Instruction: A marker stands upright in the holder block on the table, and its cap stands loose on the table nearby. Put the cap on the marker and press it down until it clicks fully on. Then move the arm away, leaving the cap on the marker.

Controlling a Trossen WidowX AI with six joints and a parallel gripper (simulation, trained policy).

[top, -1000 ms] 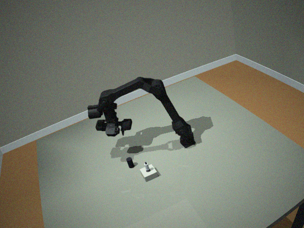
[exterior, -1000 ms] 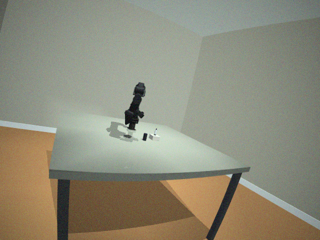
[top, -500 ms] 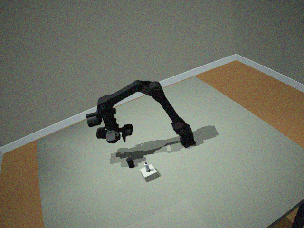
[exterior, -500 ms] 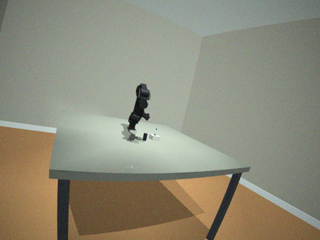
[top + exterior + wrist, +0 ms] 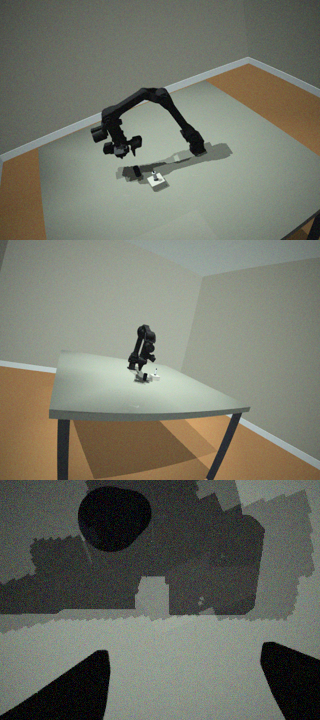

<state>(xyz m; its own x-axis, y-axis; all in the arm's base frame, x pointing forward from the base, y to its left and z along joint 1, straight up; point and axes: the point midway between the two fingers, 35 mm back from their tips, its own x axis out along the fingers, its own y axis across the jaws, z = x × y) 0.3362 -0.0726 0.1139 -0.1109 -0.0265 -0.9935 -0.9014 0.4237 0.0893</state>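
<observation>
Now: the black cap 10 mm behind my gripper tip, 60 mm to the left of it and 50 mm below it. Round my gripper tip: holder block: 60 mm behind, 170 mm to the left, 60 mm below.
</observation>
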